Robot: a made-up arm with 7 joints. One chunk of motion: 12 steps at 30 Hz.
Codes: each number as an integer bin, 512 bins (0 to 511) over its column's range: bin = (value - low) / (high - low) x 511, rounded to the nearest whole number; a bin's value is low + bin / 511 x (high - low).
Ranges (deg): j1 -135..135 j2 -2.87..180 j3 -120.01..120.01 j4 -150..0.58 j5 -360.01..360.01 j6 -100.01..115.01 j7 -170.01..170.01
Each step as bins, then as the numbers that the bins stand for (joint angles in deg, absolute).
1 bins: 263 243 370 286 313 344 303
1 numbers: 3.96 84.09 53.78 -65.72 81.02 44.74 31.61
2 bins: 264 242 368 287 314 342 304
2 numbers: 4.49 83.73 52.84 -65.43 82.43 43.90 32.27
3 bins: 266 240 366 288 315 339 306
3 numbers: 5.55 83.02 51.90 -65.13 83.84 42.64 33.60
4 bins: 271 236 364 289 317 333 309
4 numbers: 8.19 81.59 50.96 -64.84 86.66 40.11 35.60
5 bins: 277 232 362 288 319 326 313
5 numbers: 11.36 80.16 50.02 -65.13 89.47 37.17 38.26
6 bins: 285 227 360 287 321 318 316
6 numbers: 15.59 78.37 49.08 -65.43 92.29 33.80 40.26
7 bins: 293 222 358 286 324 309 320
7 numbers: 19.81 76.58 48.14 -65.72 96.52 30.01 42.92
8 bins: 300 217 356 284 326 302 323
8 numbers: 23.51 74.79 47.21 -66.31 99.34 27.07 44.91
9 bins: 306 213 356 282 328 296 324
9 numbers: 26.68 73.36 47.21 -66.90 102.16 24.54 45.58
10 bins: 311 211 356 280 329 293 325
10 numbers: 29.32 72.64 47.21 -67.49 103.56 23.28 46.25
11 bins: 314 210 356 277 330 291 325
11 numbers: 30.91 72.28 47.21 -68.37 104.97 22.44 46.25
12 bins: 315 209 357 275 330 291 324
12 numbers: 31.44 71.92 47.68 -68.96 104.97 22.44 45.58
